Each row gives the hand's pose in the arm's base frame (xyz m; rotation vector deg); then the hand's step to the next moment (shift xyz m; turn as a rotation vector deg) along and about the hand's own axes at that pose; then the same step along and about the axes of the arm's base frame.
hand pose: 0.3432 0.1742 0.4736 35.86 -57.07 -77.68
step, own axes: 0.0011 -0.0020 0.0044 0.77 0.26 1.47
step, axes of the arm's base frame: -0.0049 -0.0006 0.0006 -1.20 -0.46 1.09
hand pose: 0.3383 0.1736 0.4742 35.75 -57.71 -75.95
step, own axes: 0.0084 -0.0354 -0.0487 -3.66 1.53 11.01
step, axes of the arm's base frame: 0.0245 -0.0226 -0.0508 -8.62 5.65 5.54
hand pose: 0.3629 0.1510 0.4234 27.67 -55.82 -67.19
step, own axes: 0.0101 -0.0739 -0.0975 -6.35 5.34 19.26
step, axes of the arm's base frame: 0.0420 -0.0508 -0.1036 -13.63 10.78 11.75
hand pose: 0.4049 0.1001 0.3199 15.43 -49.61 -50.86
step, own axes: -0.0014 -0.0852 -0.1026 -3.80 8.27 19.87
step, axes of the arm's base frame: 0.0289 -0.0658 -0.1124 -11.59 10.73 15.11
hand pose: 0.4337 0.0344 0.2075 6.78 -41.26 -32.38
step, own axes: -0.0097 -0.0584 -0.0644 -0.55 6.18 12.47
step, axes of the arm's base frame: 0.0100 -0.0498 -0.0712 -5.71 6.60 10.86
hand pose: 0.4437 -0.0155 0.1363 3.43 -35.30 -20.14
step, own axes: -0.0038 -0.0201 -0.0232 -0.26 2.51 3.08
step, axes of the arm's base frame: 0.0043 -0.0187 -0.0242 -1.20 2.60 2.77
